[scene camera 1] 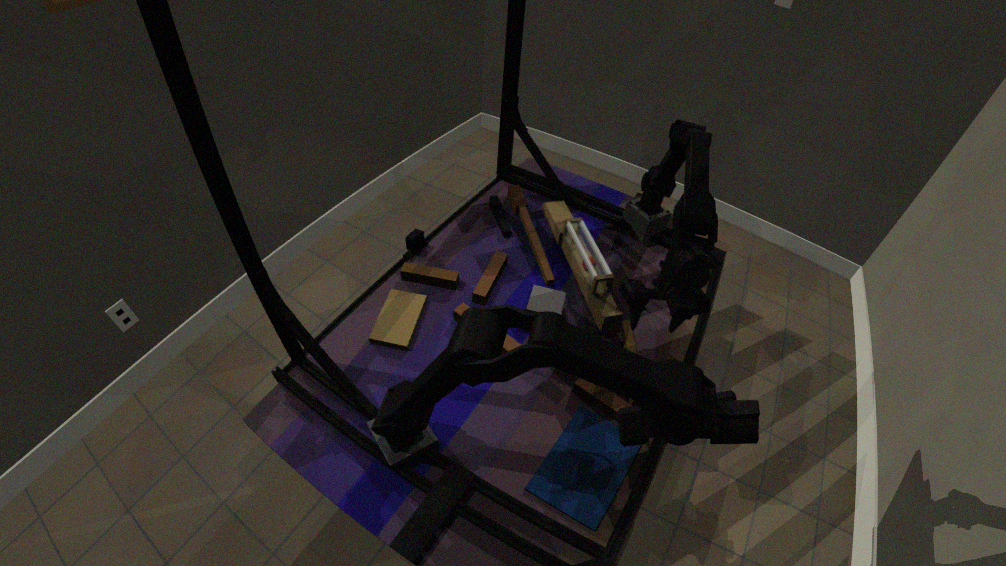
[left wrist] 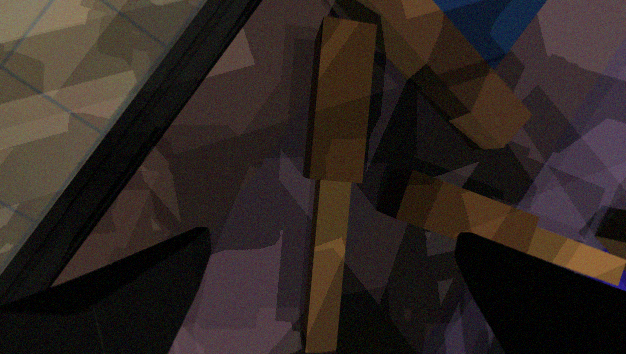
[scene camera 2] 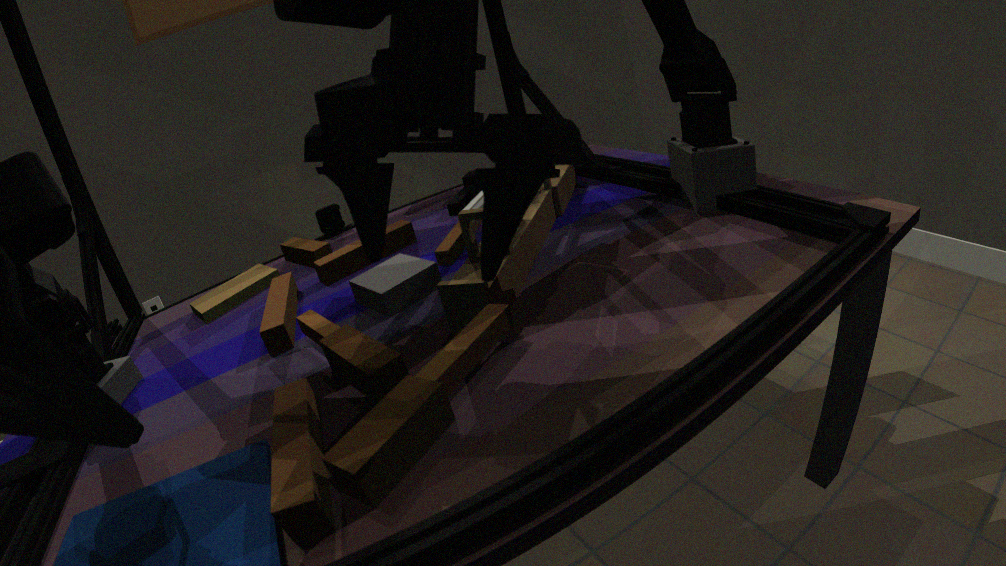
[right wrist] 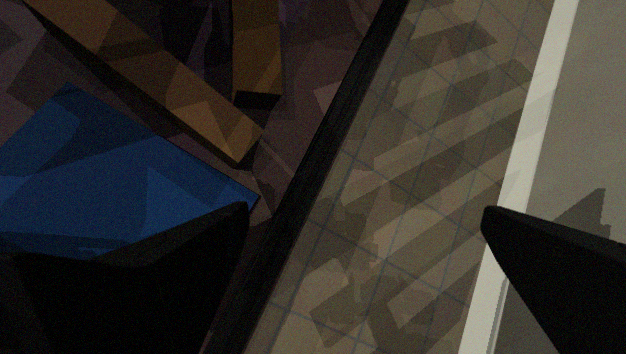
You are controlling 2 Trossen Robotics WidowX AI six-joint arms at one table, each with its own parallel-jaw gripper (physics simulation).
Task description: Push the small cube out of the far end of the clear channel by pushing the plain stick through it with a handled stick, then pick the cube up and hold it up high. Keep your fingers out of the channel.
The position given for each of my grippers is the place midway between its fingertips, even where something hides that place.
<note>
My left gripper [scene camera 2: 426, 270] is open and holds nothing. Also in view: a grey block [scene camera 2: 388, 288]. My right gripper [scene camera 2: 138, 436] is open and holds nothing. Also in view: a blue pad [scene camera 2: 224, 504]. A flat tan block [scene camera 1: 397, 322] rests on the table. I also see a clear channel [scene camera 1: 586, 252].
The flat tan block also shows in scene camera 2 [scene camera 2: 208, 307]. The blue pad is seen too in scene camera 1 [scene camera 1: 581, 474], in the left wrist view [left wrist: 492, 36] and in the right wrist view [right wrist: 88, 179]. The grey block shows as well in scene camera 1 [scene camera 1: 542, 299]. The left wrist view misses the flat tan block: it is out of frame. The right wrist view does not show the flat tan block: it is out of frame.
</note>
